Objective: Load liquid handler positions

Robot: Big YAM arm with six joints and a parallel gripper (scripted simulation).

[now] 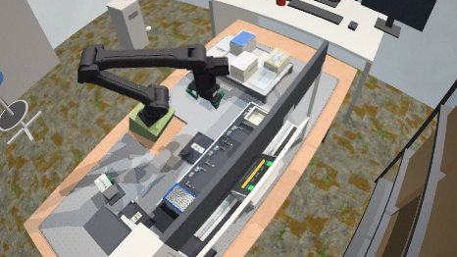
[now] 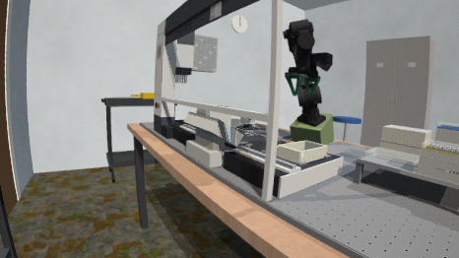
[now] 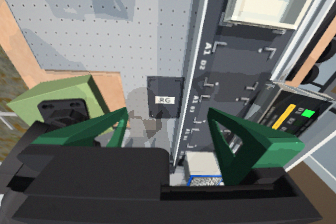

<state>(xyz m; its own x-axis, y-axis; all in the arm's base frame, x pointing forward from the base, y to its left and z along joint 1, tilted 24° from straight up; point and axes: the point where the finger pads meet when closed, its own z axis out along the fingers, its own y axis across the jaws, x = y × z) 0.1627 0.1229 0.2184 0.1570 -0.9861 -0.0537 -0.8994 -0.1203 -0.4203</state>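
Right now my hand is 48 cm to the right of the yellow tip rack and 12 cm above it. The rest, counted from my hand: regrip nest RG (22 cm below, 10 cm to the right, 1 cm ahead); then shelf label (25 cm to the left, 22 cm below, 15 cm behind); then white label (21 cm below, 10 cm to the right, 1 cm ahead).
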